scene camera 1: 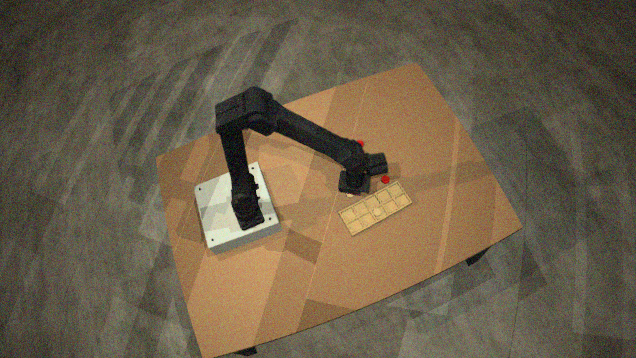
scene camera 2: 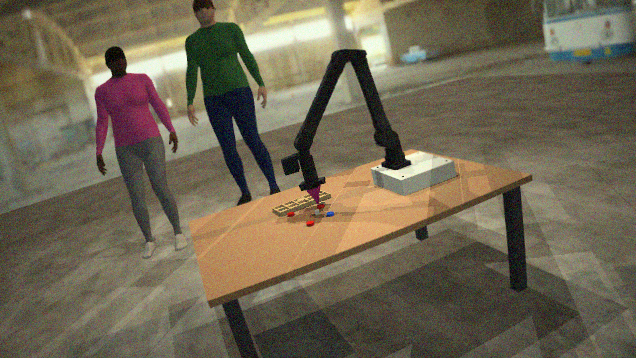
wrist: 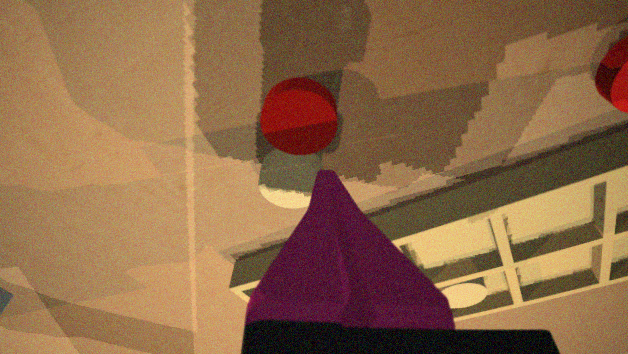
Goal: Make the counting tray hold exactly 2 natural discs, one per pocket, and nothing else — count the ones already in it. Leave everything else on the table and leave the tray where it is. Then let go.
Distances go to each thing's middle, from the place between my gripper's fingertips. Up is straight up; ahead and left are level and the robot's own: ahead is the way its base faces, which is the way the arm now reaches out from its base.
Labels:
The counting tray (scene camera 1: 358, 217) is 90 mm to the right of my hand and 40 mm ahead of it.

